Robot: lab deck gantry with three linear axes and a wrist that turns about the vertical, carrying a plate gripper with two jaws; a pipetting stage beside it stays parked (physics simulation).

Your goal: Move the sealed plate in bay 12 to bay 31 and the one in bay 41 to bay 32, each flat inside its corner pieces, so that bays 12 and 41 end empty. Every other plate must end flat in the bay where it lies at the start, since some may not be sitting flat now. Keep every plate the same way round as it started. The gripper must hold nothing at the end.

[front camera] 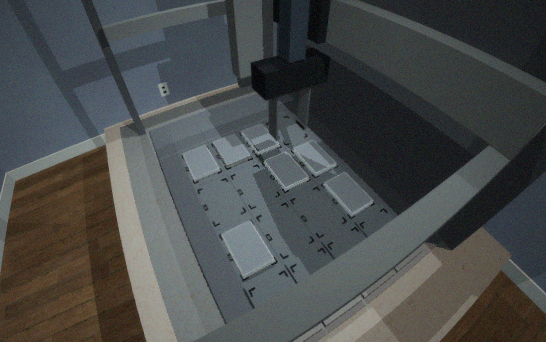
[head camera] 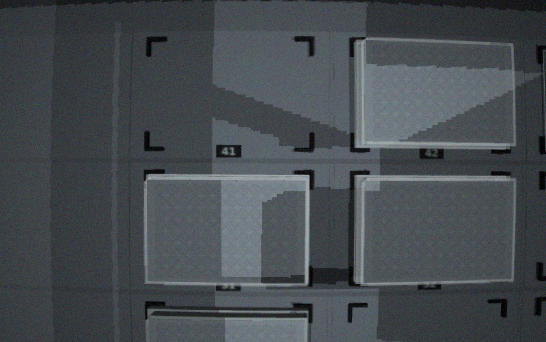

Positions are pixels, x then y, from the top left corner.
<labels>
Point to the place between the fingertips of my gripper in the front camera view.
287, 130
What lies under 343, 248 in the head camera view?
A bay 32.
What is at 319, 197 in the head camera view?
A bay 31.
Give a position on a bay 41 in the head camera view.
262, 90
</labels>
